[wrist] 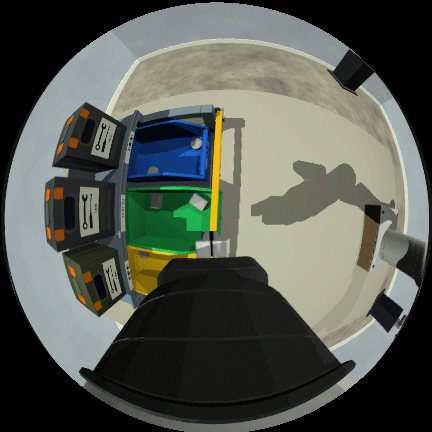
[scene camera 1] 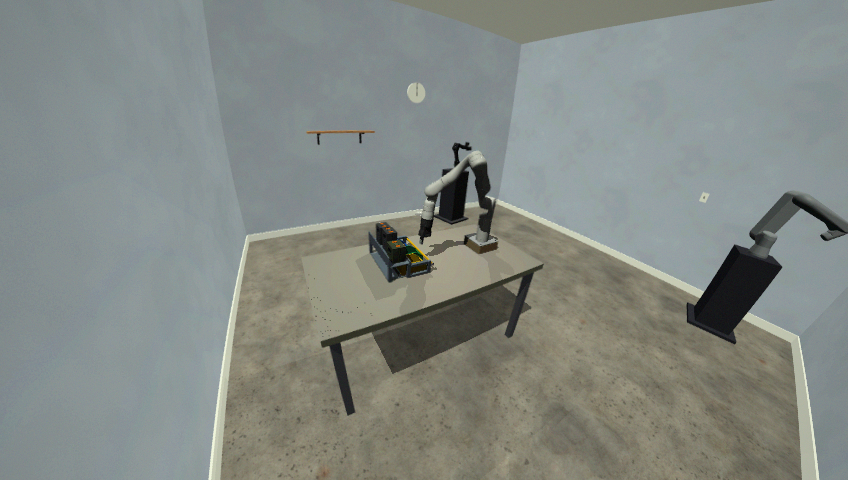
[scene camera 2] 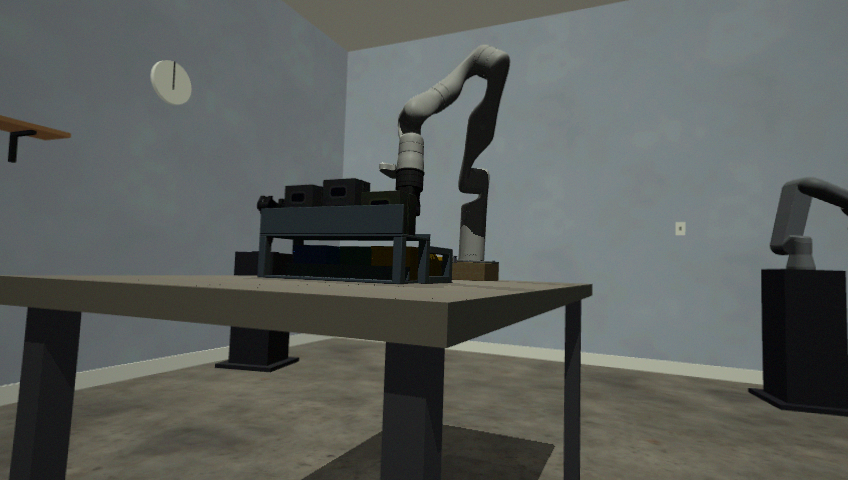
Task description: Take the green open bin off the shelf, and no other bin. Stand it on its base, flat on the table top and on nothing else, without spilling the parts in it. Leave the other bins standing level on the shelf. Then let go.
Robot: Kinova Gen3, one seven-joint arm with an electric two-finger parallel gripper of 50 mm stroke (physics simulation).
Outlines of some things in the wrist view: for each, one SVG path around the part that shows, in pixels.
My gripper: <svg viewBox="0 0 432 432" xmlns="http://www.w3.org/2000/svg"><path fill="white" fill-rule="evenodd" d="M93 371L126 387L162 398L198 403L224 403L260 398L291 389L320 376L341 363L289 302L276 289L268 285L268 276L262 266L251 256L227 257L226 239L220 239L218 231L211 230L204 231L202 239L195 241L196 258L177 257L167 262L157 275L157 287L143 298L104 352Z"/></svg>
A green open bin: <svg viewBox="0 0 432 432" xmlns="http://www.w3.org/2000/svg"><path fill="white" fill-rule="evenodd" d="M218 189L216 230L220 237L222 191ZM126 188L126 245L176 254L196 253L195 241L202 239L204 231L209 231L211 188L194 186ZM194 193L209 201L203 211L188 202ZM151 193L163 194L161 208L150 208Z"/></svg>
